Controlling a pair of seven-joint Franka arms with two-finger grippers.
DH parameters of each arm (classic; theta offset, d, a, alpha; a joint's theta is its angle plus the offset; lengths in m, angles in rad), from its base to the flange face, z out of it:
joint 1: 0 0.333 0 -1.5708
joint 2: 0 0 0 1.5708
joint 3: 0 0.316 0.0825 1.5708
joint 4: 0 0 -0.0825 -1.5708
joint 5: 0 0.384 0 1.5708
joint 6: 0 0 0.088 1.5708
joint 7: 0 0.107 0 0
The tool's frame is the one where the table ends.
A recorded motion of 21 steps. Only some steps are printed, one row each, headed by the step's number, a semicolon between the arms.
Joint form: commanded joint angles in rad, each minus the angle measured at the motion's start. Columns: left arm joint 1, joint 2, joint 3, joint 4, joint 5, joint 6, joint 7; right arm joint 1, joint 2, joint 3, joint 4, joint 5, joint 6, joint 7.
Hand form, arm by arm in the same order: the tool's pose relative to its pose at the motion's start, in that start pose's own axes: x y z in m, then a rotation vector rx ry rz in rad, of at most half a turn. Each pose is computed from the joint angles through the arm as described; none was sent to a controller.
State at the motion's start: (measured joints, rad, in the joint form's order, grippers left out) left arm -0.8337 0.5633 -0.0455 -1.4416 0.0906 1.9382 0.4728; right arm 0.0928 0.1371 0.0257 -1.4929 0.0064 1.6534 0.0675
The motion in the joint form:
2: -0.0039 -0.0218 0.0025 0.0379 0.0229 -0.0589 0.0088; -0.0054 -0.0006 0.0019 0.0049 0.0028 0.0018 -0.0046
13: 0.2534 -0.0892 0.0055 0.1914 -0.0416 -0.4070 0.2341; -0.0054 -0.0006 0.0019 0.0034 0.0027 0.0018 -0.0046
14: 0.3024 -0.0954 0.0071 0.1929 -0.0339 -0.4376 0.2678; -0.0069 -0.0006 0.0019 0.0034 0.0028 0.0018 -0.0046
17: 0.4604 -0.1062 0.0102 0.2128 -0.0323 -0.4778 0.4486; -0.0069 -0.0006 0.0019 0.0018 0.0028 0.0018 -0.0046
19: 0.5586 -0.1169 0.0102 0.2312 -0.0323 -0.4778 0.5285; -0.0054 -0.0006 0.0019 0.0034 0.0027 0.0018 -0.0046
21: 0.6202 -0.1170 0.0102 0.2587 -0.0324 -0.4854 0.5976; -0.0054 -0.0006 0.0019 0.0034 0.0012 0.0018 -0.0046
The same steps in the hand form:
2: -0.0033 -0.0016 -0.0281 0.0232 -0.0114 0.0128; 0.0004 0.0019 -0.0029 0.0034 0.0071 -0.0009
13: -0.1381 -0.1280 -0.1062 -0.1298 -0.0783 -0.0472; 0.0004 0.0019 -0.0022 0.0032 0.0056 -0.0009
14: -0.1664 -0.1490 -0.1063 -0.1471 -0.0964 -0.0633; 0.0004 0.0028 -0.0022 0.0033 0.0057 0.0006
17: -0.2551 -0.2116 -0.1111 -0.1811 -0.0810 -0.0440; 0.0003 0.0028 -0.0014 0.0032 0.0041 0.0006
19: -0.3128 -0.2447 -0.1210 -0.1709 -0.0520 -0.0640; 0.0004 0.0019 -0.0022 0.0032 0.0056 -0.0009
21: -0.3504 -0.2637 -0.1294 -0.1616 -0.0328 -0.0584; 0.0004 0.0020 -0.0022 0.0017 0.0057 -0.0010

